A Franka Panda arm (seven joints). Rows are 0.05 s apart.
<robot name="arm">
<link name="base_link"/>
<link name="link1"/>
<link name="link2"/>
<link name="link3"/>
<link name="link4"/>
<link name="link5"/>
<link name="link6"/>
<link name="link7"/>
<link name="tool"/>
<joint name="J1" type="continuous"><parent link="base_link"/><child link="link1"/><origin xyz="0 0 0.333" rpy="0 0 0"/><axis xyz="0 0 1"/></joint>
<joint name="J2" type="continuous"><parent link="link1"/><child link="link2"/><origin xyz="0 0 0" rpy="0 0 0"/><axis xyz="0 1 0"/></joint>
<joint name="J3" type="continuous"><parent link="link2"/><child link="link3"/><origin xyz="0 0 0.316" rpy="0 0 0"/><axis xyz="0 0 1"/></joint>
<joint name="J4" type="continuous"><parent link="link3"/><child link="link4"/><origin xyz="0.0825 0 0" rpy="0 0 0"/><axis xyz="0 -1 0"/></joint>
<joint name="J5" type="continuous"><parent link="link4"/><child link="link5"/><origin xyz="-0.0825 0 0.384" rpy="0 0 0"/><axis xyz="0 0 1"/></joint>
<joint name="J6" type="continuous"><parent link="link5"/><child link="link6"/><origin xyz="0 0 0" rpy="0 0 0"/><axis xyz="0 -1 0"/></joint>
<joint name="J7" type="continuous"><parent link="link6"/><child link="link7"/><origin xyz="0.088 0 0" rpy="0 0 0"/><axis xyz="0 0 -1"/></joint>
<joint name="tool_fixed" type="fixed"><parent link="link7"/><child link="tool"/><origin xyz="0 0 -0.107" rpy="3.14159 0 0"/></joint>
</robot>
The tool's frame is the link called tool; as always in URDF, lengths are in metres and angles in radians. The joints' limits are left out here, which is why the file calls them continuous.
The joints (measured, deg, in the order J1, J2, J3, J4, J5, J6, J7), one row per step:
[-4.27 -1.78 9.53 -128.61 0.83 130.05 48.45]
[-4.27 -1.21 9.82 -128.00 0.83 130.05 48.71]
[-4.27 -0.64 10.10 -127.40 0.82 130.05 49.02]
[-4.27 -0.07 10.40 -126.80 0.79 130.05 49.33]
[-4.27 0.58 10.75 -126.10 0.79 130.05 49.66]
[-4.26 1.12 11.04 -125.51 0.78 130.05 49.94]
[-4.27 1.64 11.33 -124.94 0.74 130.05 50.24]
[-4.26 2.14 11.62 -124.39 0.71 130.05 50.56]
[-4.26 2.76 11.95 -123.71 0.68 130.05 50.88]
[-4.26 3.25 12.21 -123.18 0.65 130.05 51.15]
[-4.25 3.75 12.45 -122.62 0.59 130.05 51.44]
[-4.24 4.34 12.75 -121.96 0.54 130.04 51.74]
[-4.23 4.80 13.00 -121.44 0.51 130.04 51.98]
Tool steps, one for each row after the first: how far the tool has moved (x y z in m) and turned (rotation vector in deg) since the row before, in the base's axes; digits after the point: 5 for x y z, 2 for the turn. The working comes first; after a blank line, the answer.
Tool pose at each row, in the base's axes (x y z in m, rotation vector in deg; the steps are taken from these numbers as rounded here):
[0.52110 0.04857 0.38515 -165.39 66.32 -4.19]
[0.52418 0.05147 0.38478 -165.30 66.24 -4.17]
[0.52720 0.05429 0.38432 -165.19 66.23 -4.14]
[0.53018 0.05730 0.38384 -165.10 66.19 -4.12]
[0.53361 0.06086 0.38339 -164.97 66.11 -4.10]
[0.53646 0.06392 0.38306 -164.86 66.03 -4.08]
[0.53921 0.06678 0.38274 -164.76 65.99 -4.09]
[0.54179 0.06985 0.38244 -164.64 65.96 -4.08]
[0.54502 0.07327 0.38203 -164.51 65.87 -4.07]
[0.54751 0.07598 0.38164 -164.40 65.83 -4.05]
[0.55014 0.07860 0.38137 -164.29 65.81 -4.07]
[0.55318 0.08185 0.38101 -164.17 65.71 -4.06]
[0.55553 0.08458 0.38078 -164.06 65.63 -4.06]

[0.00308 0.00290 -0.00037 0.11 -0.03 0.03]
[0.00302 0.00282 -0.00046 0.11 -0.02 -0.02]
[0.00298 0.00301 -0.00048 0.10 -0.03 0.00]
[0.00343 0.00356 -0.00045 0.14 -0.05 0.02]
[0.00285 0.00306 -0.00033 0.13 -0.04 0.02]
[0.00275 0.00286 -0.00032 0.10 -0.05 0.00]
[0.00258 0.00307 -0.00030 0.12 -0.04 -0.01]
[0.00323 0.00342 -0.00041 0.14 -0.05 0.03]
[0.00249 0.00271 -0.00039 0.11 -0.03 0.00]
[0.00263 0.00262 -0.00027 0.10 -0.05 -0.01]
[0.00304 0.00325 -0.00036 0.14 -0.05 0.03]
[0.00235 0.00273 -0.00023 0.12 -0.05 0.02]

